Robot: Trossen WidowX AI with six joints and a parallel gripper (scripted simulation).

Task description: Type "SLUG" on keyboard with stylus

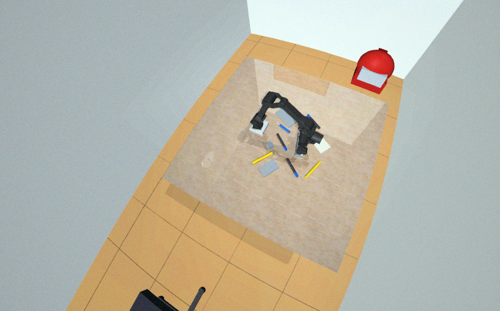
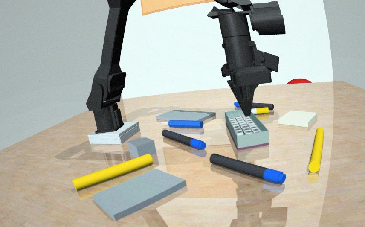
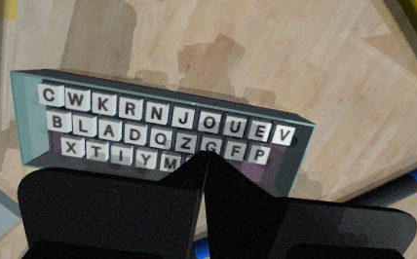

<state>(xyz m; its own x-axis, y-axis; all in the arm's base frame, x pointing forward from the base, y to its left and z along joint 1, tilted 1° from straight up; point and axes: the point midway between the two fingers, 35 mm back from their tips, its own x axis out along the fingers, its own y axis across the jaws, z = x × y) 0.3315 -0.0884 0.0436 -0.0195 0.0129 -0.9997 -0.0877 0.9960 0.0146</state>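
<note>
My gripper tip is now 170 mm past the stylus, 130 mm to the right of it and 30 mm above it. Also, from my gripper tip: cream pad (140 mm ahead, 50 mm to the left, 40 mm below); then stylus tip (200 mm behind, 150 mm to the left, 30 mm below); then grey cube (210 mm behind, 40 mm to the right, 30 mm below).
</note>
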